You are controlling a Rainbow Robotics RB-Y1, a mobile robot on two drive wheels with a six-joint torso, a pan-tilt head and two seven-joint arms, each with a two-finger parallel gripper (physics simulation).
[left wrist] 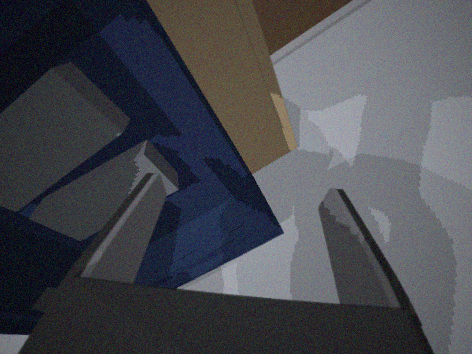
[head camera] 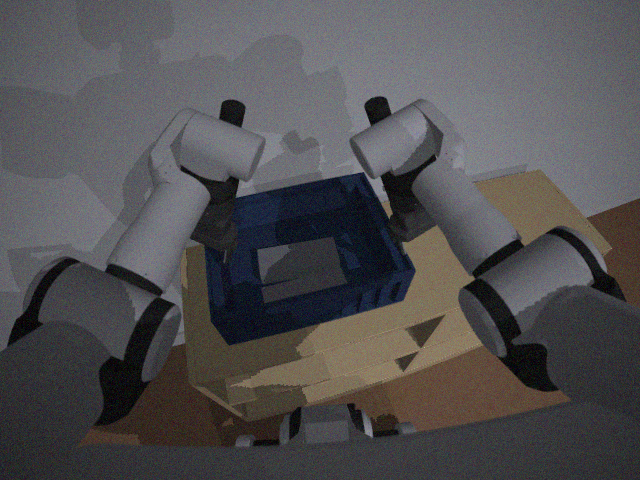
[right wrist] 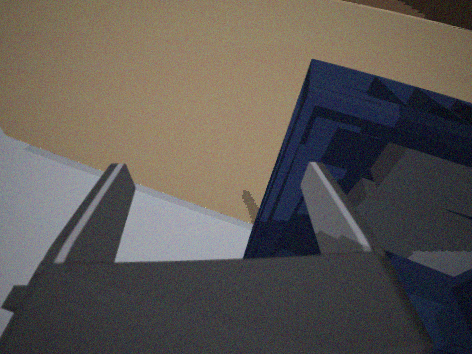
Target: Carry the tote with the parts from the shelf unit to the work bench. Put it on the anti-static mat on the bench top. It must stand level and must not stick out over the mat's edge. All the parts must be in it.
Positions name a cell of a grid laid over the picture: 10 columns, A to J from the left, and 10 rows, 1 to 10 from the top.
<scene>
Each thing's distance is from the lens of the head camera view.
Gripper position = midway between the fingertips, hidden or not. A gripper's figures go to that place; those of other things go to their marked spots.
my left gripper (head camera: D6): 66 cm
my right gripper (head camera: G5): 67 cm
</scene>
